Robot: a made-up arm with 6 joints.
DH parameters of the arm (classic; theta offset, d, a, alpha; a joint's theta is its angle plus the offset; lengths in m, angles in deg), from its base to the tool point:
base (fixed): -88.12 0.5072 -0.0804 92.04
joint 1: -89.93 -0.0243 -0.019 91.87
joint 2: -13.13 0 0.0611 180
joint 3: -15.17 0.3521 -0.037 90
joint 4: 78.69 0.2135 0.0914 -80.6
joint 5: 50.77 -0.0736 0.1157 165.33
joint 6: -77.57 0 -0.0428 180
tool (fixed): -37.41 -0.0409 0 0
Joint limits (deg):
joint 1: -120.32..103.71
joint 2: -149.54..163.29
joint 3: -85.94..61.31
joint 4: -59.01..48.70
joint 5: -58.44..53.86
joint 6: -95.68..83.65
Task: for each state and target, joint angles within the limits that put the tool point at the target. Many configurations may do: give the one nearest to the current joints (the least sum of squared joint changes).
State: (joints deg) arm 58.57 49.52 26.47 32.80 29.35 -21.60
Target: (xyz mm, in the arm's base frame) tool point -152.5 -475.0 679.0
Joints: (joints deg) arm 20.65 38.80 39.07 26.20 -4.19 -26.17
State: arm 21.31 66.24 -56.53 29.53 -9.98 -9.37
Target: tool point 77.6 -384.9 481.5
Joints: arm -20.50 91.14 -85.94 -21.54 21.58 6.92
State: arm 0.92 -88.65 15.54 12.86 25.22 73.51
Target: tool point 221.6 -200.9 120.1
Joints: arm -45.57 -88.33 24.62 1.43 7.80 67.29
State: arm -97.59 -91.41 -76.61 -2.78 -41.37 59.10
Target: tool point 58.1 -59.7 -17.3
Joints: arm -57.78 -114.41 -48.22 9.09 -36.90 53.80
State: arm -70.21 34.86 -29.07 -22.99 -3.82 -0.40
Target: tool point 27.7 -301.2 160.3
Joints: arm -66.98 69.88 -71.19 -21.45 -14.28 5.94
